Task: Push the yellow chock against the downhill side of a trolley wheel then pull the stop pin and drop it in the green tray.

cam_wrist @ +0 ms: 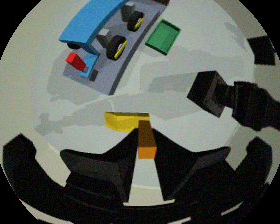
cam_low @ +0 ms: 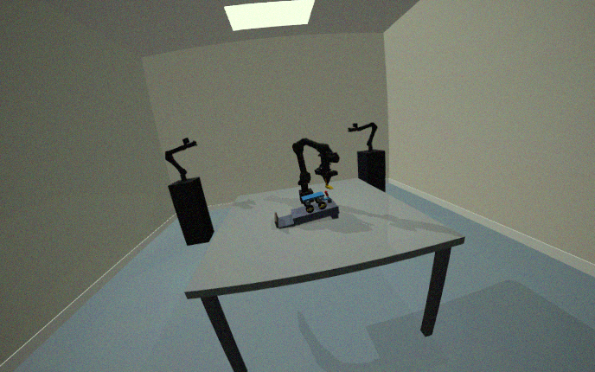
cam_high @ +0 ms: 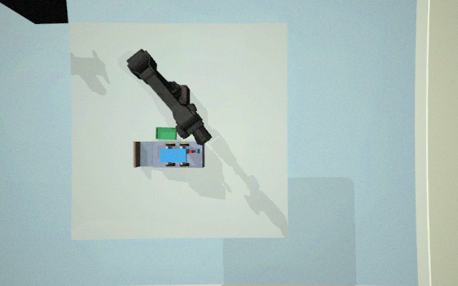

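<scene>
Now: gripper tip 20 mm short of the yellow chock, 10 mm to the right of it and 10 mm above it. Round my gripper tip: red-headed stop pin 130 mm ahead, 50 mm below, 40 mm to the right; grey ramp 150 mm to the right, 140 mm ahead, 130 mm below; blue trolley 140 mm to the right, 140 mm ahead, 60 mm below.
</scene>
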